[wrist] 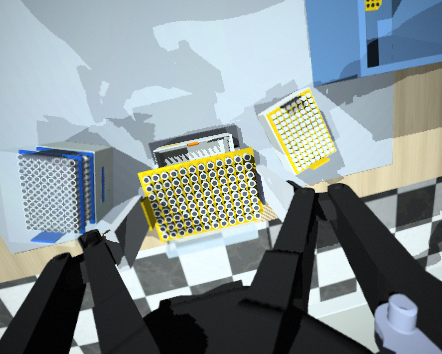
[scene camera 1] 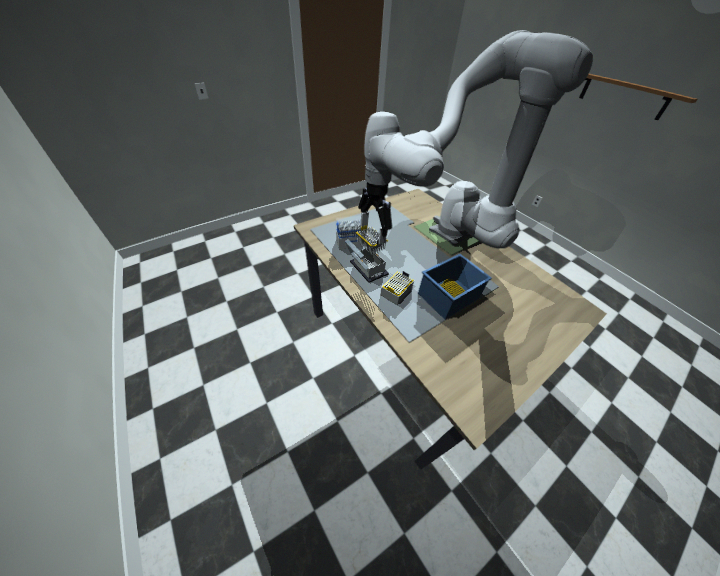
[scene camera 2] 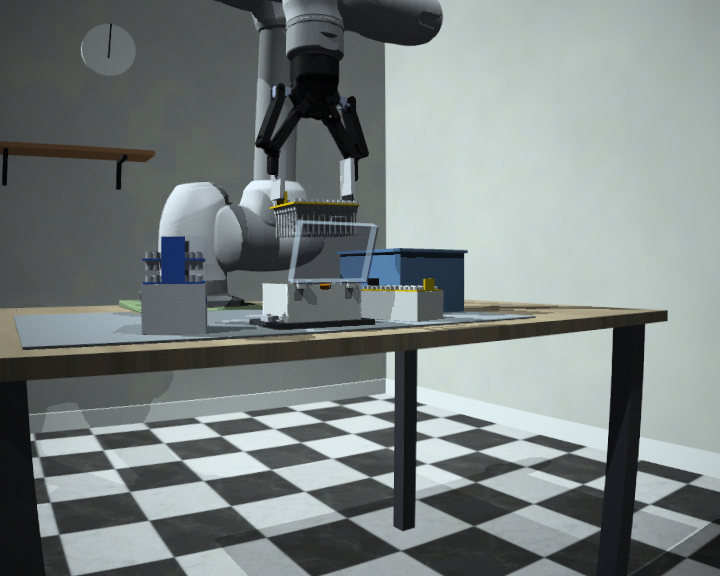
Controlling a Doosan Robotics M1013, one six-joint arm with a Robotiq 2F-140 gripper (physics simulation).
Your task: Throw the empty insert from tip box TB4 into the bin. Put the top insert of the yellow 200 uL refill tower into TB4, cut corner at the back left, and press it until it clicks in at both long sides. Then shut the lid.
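My gripper (scene camera 1: 373,230) (scene camera 2: 312,193) (wrist: 203,194) is shut on a yellow insert (scene camera 1: 368,237) (scene camera 2: 315,206) (wrist: 200,196) full of tips, by its two short ends. The insert hangs roughly level, tips down, high above tip box TB4 (scene camera 1: 368,267) (scene camera 2: 312,302). TB4 is white, on a black base. Its clear lid (scene camera 2: 334,252) stands open, and its upper part overlaps the hanging tips in scene camera 2. In the wrist view the insert hides much of TB4. The yellow refill tower (scene camera 1: 396,290) (scene camera 2: 401,305) (wrist: 301,131) holds a tip-filled insert. I cannot tell the held insert's cut corner.
The blue bin (scene camera 1: 435,293) (scene camera 2: 431,277) (wrist: 332,45) stands beyond the yellow tower, with an empty yellow insert (scene camera 1: 452,288) (wrist: 373,4) inside. A blue refill tower (scene camera 1: 348,228) (scene camera 2: 174,307) (wrist: 49,192) with stacked inserts stands on TB4's other side. A grey mat (scene camera 1: 409,324) lies under them.
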